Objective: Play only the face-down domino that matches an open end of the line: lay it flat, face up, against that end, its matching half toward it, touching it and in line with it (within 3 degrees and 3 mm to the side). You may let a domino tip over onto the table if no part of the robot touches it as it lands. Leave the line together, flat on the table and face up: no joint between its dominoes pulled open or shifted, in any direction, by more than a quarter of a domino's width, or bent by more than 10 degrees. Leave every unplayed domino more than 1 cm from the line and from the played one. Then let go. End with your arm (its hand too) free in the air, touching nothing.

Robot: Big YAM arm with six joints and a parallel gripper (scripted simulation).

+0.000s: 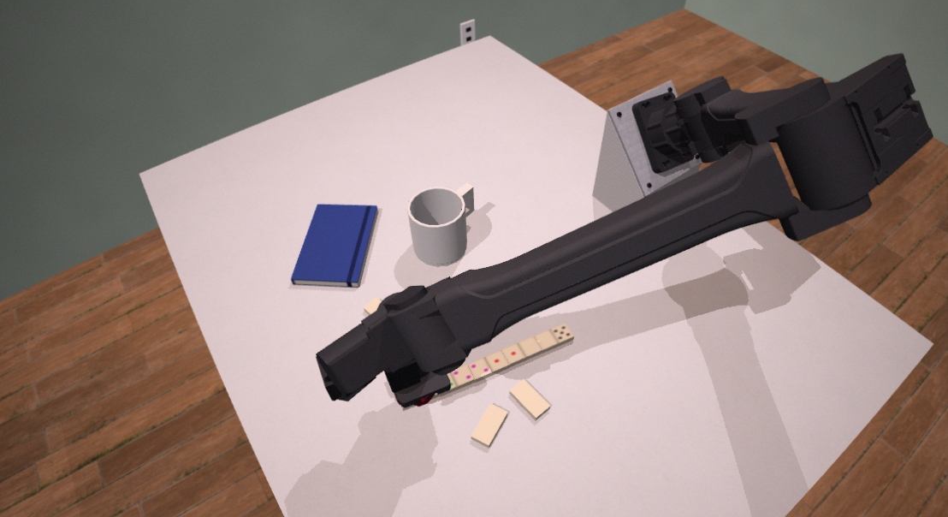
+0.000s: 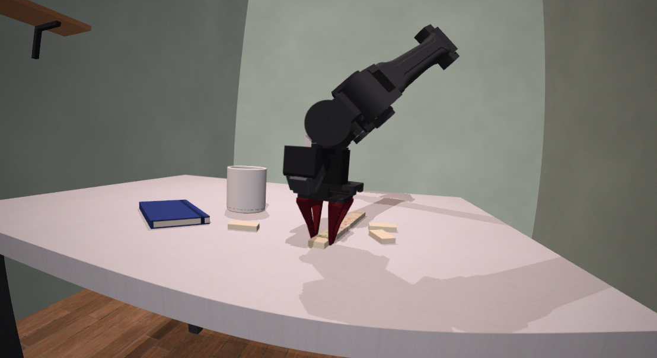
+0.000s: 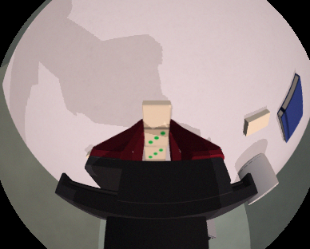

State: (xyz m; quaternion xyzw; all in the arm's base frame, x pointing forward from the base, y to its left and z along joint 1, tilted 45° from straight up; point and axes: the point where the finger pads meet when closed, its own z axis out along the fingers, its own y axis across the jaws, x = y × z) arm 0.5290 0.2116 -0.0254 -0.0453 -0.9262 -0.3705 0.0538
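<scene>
Now: hand right at the domino. The rest, counted from my hand: white mug (22 cm to the right, 16 cm behind, 3 cm above); blue notebook (32 cm to the right, 1 cm behind).
</scene>
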